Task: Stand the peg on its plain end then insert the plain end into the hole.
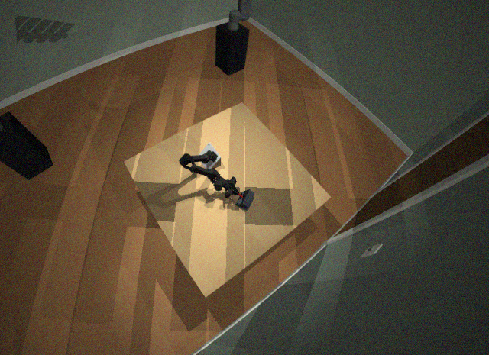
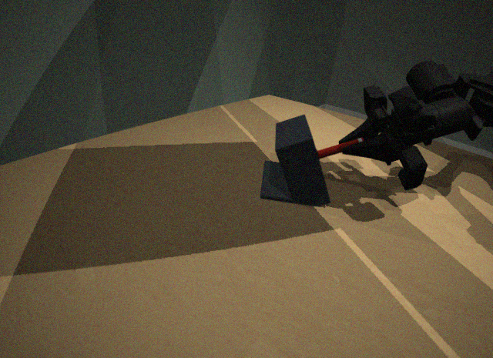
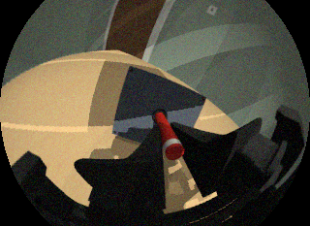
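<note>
Right now the sloped panel is 5 cm ahead of my gripper tip, 3 cm below it and 2 cm to the left of it. Also, from my gripper tip: red peg (1 cm to the right, 1 cm behind, 1 cm above).
</note>
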